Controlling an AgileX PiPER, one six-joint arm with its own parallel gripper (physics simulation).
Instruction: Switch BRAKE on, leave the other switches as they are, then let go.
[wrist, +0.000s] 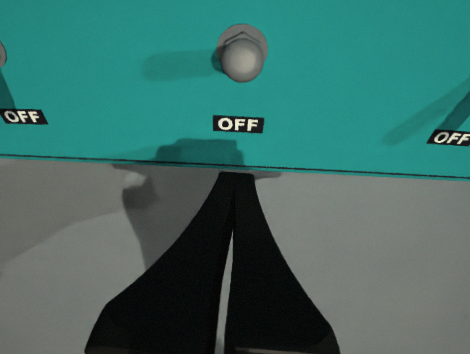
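Observation:
A grey switch lever (242, 61) with a rounded end sticks out of the teal panel (320, 75) at the upper middle. It points largely toward the camera, its end showing slightly below its round base, so its exact tilt is hard to tell. An OFF label (238, 124) is below it. No name label or ON label shows, so I cannot read which switch is BRAKE. My gripper (235, 190) is shut and empty. Its black fingertips are below the OFF label, at the panel's lower edge in the view, apart from the lever.
Part of another switch base (2, 53) shows at the left edge, with an OFF label (24, 117) below it. A third OFF label (451, 138) is at the right edge, beside slanting shadows. A grey surface (380, 260) lies below the panel edge, with shadows on its left.

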